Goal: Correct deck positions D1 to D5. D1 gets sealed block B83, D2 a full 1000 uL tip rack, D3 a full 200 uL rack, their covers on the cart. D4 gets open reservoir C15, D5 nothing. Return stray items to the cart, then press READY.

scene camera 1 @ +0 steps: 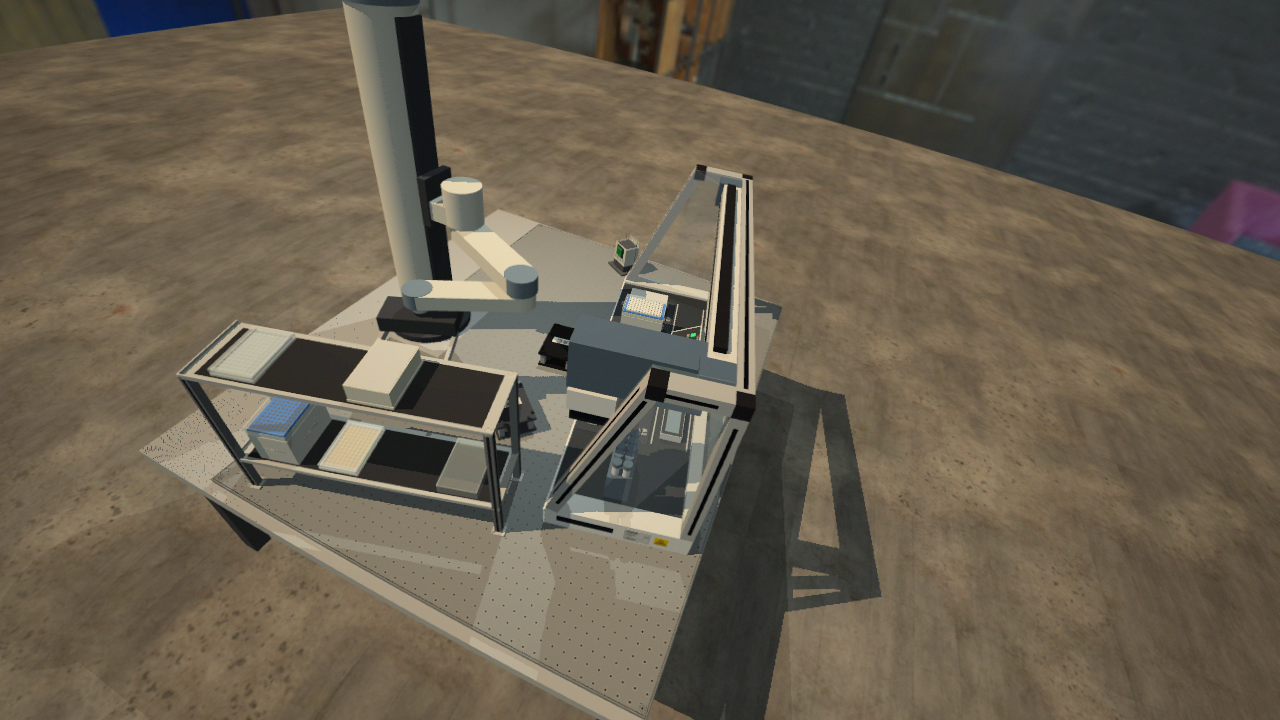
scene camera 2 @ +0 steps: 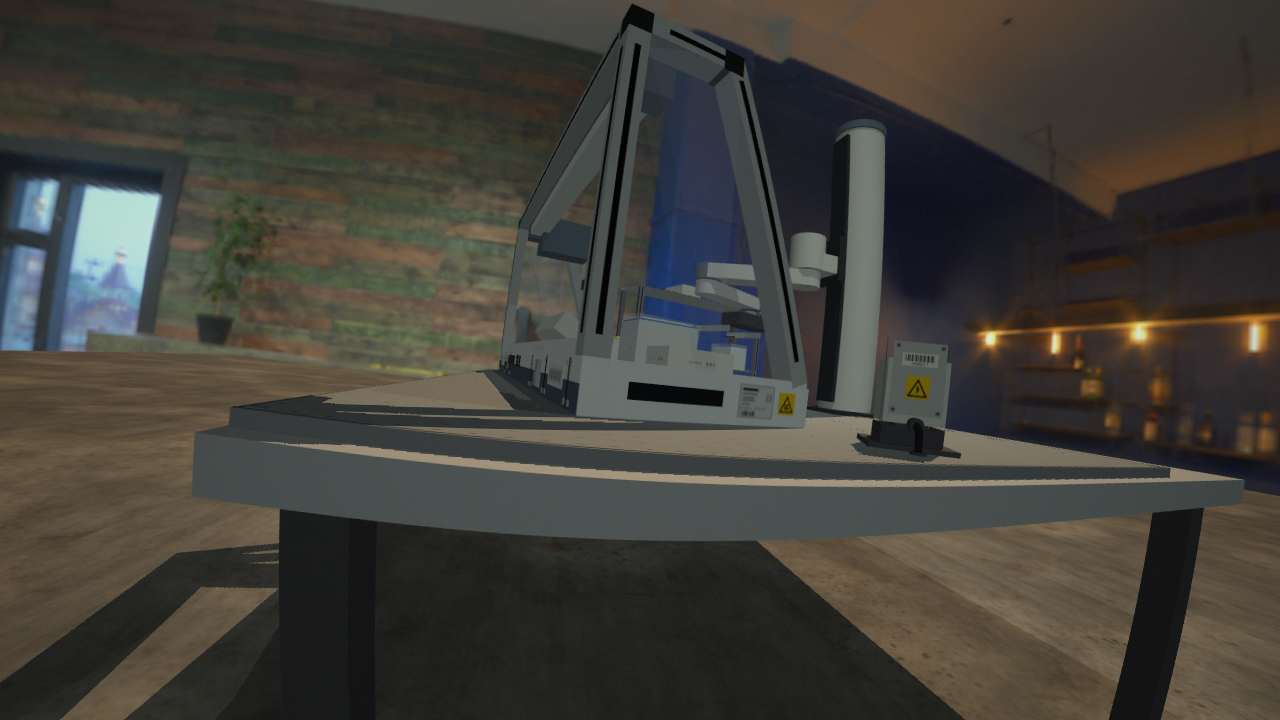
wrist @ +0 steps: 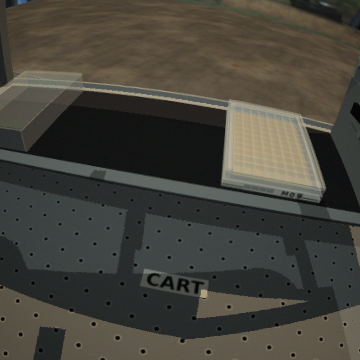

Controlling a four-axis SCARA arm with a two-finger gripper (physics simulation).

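My gripper (scene camera 1: 417, 336) (scene camera 2: 739, 324) is open and empty behind the cart (scene camera 1: 495, 483) (wrist: 150, 179); its fingertips are partly hidden. On the lower shelf, a plate with a clear lid marked M09 (scene camera 1: 352, 447) (wrist: 272, 150) lies right of centre in the wrist view. A clear grey box or cover (scene camera 1: 463, 465) (wrist: 30, 112) is at the left there. A blue-topped tip rack (scene camera 1: 281, 429) stands at the shelf's other end. The upper shelf holds a pale plate (scene camera 1: 252, 354) and a beige box (scene camera 1: 380, 371). A blue-rimmed rack (scene camera 1: 644, 306) (scene camera 2: 660, 338) stands on the deck. B83 and C15 labels are not readable.
A grey gantry head (scene camera 1: 631, 349) hides the deck's middle. The frame post (scene camera 2: 619, 179) slopes up beside the deck. Dark stands (scene camera 1: 554, 347) (scene camera 1: 517, 413) sit between cart and deck. A small green-screen device (scene camera 1: 626, 252) (scene camera 2: 917, 385) stands near the far edge. A CART label (wrist: 175, 283) is on the perforated tabletop.
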